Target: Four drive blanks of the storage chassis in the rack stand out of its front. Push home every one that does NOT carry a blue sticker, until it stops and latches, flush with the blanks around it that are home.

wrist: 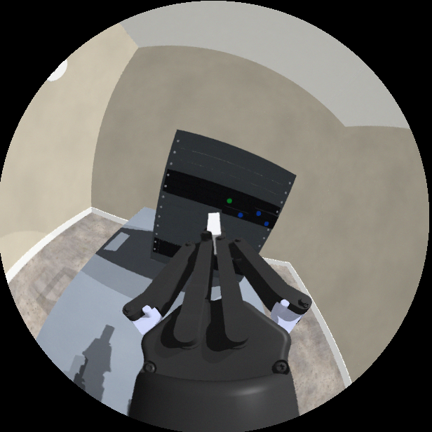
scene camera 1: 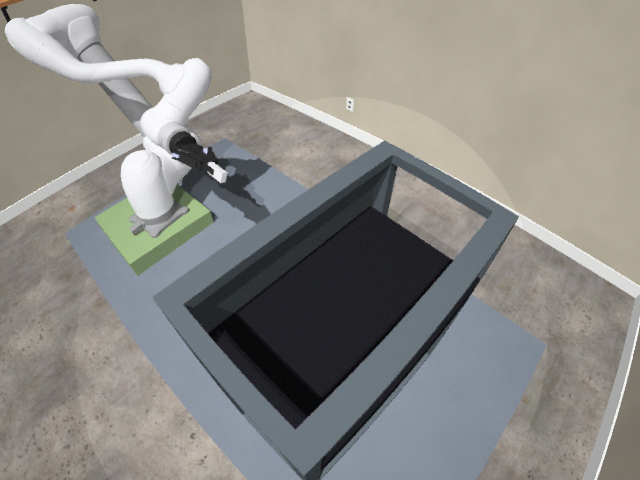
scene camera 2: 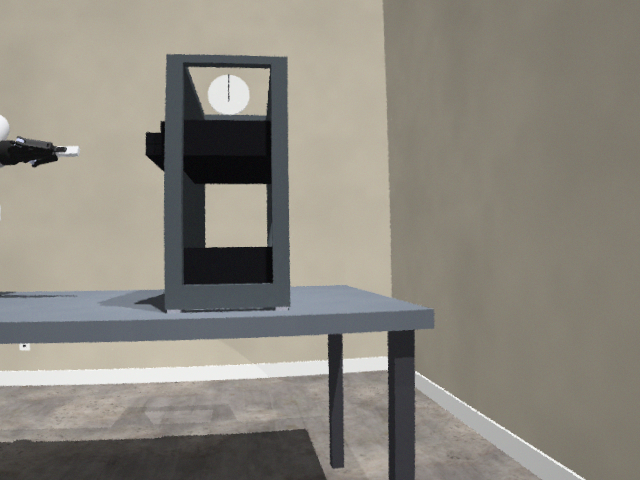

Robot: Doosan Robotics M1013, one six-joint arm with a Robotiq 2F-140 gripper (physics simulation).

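Where they show: gripper, fingertip midpoint: [scene camera 1: 223,177] [scene camera 2: 78,151]; arm's base, origin of the base link: [scene camera 1: 159,215].
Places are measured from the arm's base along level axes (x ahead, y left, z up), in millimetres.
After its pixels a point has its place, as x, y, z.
The rack [scene camera 1: 268,232] @(774, -170, 553) [scene camera 2: 174,206] @(738, -353, 183) [wrist: 182,220] holds the black storage chassis [scene camera 1: 341,299] @(882, -124, 398) [scene camera 2: 227,136] @(863, -346, 357) [wrist: 190,187]. In the wrist view, a green sticker [wrist: 229,201] sits right of the chassis front's middle. Blue stickers [wrist: 240,215] [wrist: 258,213] [wrist: 266,223] lie lower and further right. In scene camera 2, black blanks [scene camera 2: 153,144] @(688, -309, 338) stand out of the front, overlapping, so their number is unclear. Single blanks are hard to separate in the wrist view. My gripper [scene camera 1: 219,173] @(457, 12, 386) [scene camera 2: 69,150] @(457, 12, 386) [wrist: 214,220] is shut and empty, its white tips well apart from the chassis front.
The rack stands on the blue-grey table [scene camera 1: 444,392] @(1184, 16, -65) [scene camera 2: 361,317] @(1132, -521, -75). The arm's base is on a green block [scene camera 1: 175,242] @(134, -39, -34) on the same table. Another black unit [scene camera 2: 227,266] @(862, -340, 41) [wrist: 163,246] sits low in the rack. Walls stand behind.
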